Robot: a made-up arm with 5 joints. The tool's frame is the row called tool.
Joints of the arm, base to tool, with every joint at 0 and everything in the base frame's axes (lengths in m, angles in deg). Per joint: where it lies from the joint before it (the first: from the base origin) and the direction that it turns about. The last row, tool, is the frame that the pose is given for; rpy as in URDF.
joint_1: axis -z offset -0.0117 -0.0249 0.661
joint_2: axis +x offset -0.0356 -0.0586 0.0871
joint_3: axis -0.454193 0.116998 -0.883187 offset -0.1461 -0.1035 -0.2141
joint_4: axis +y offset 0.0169 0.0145 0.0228
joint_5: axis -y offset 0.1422 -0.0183 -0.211
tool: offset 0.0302 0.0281 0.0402 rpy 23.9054 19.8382 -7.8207
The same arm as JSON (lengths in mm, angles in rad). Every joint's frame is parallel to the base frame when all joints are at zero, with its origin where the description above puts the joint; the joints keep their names.
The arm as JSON. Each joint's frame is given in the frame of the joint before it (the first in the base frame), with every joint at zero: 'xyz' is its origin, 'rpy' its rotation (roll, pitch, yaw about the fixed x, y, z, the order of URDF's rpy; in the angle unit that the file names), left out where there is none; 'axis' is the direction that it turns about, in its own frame. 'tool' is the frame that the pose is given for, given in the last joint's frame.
{"units": {"length": "mm", "angle": "rad"}, "joints": [
  {"name": "joint_1", "type": "revolute", "origin": {"xyz": [-11.7, -24.9, 661.0]}, "axis": "-z"},
  {"name": "joint_2", "type": "revolute", "origin": {"xyz": [-35.6, -58.6, 87.1]}, "axis": "+x"},
  {"name": "joint_3", "type": "revolute", "origin": {"xyz": [-146.1, -103.5, -214.1]}, "axis": [-0.454193, 0.116998, -0.883187]},
  {"name": "joint_4", "type": "revolute", "origin": {"xyz": [16.9, 14.5, 22.8]}, "axis": "+y"},
  {"name": "joint_5", "type": "revolute", "origin": {"xyz": [142.2, -18.3, -211.0]}, "axis": "-y"}
], "tool": {"origin": {"xyz": [30.2, 28.1, 40.2], "rpy": [0.4172, 0.3462, -0.1365]}}}

